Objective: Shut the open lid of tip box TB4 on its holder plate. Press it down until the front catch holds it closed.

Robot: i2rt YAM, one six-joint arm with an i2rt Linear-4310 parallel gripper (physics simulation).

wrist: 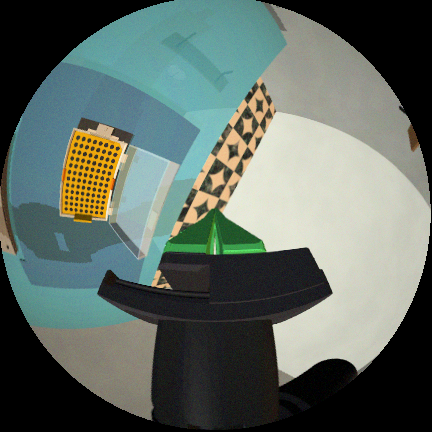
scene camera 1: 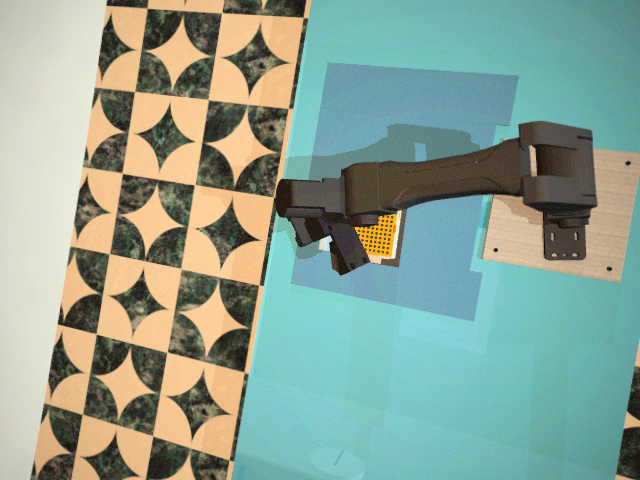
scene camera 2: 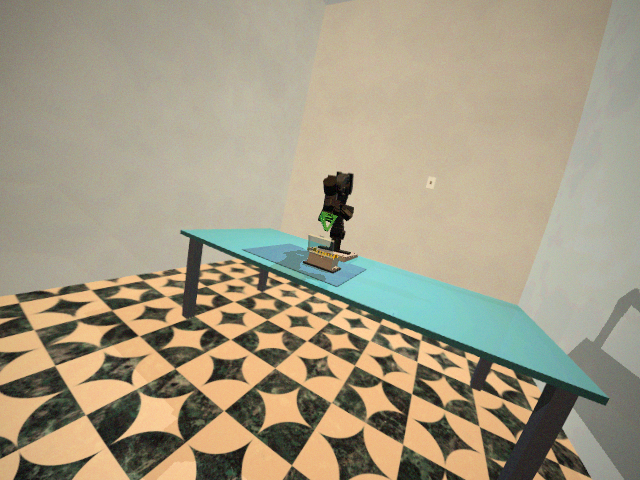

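Pixels of known places: gripper, between the fingertips: [wrist: 214, 213] [scene camera 1: 298, 232] [scene camera 2: 326, 230]; arm's base, origin of its link: [scene camera 2: 334, 250].
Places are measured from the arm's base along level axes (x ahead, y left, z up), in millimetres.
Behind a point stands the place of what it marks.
The tip box [scene camera 1: 377, 237] @(x 349, y 51, z 42 mm) [scene camera 2: 323, 261] [wrist: 92, 175] @(x 361, y 33, z 42 mm) has a yellow, dark-holed top and sits on its dark holder plate [scene camera 1: 400, 248] @(x 309, y 74, z -8 mm) [wrist: 89, 123] @(x 333, y 104, z -8 mm). Its clear lid [scene camera 2: 320, 241] @(x 437, y 17, z 112 mm) [wrist: 145, 190] @(x 431, y 34, z 96 mm) stands open, hinged along the long side towards the table edge; the arm hides most of it in scene camera 1. No TB4 label is readable. My gripper [scene camera 2: 327, 227] @(x 477, y 42, z 168 mm) [wrist: 214, 213] @(x 477, y 42, z 168 mm) is shut, its green fingertips together with nothing between them. It hangs above the open lid, apart from it. The fingertips are hidden behind the arm in scene camera 1.
The box stands on a blue mat [scene camera 1: 434, 289] @(x 241, y 160, z -15 mm) [scene camera 2: 279, 251] @(x 308, y -221, z -18 mm) on the turquoise table [scene camera 1: 413, 413] @(x 288, y 419, z -18 mm) [scene camera 2: 413, 304] @(x 493, y 439, z -19 mm). The lid side faces the near table edge. The arm's wooden base board [scene camera 1: 610, 217] @(x -80, y 20, z -3 mm) is on the opposite side of the box. The arm reaches over the box.
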